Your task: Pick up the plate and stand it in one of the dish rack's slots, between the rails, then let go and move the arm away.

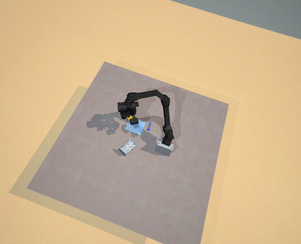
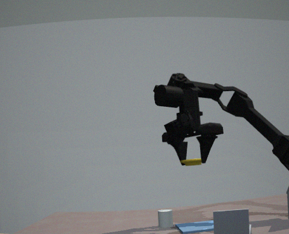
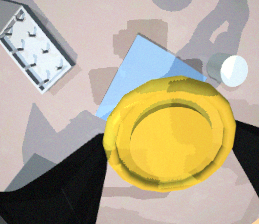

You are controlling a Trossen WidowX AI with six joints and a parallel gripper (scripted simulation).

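Now: gripper tip 60 mm past the grey dish rack, 180 mm to the right of it and 160 mm above it. From my gripper tip the other things lie so: white cup (80 mm ahead, 90 mm to the right, 160 mm below); light blue mat (30 mm behind, 20 mm to the right, 180 mm below); yellow plate (10 mm above).
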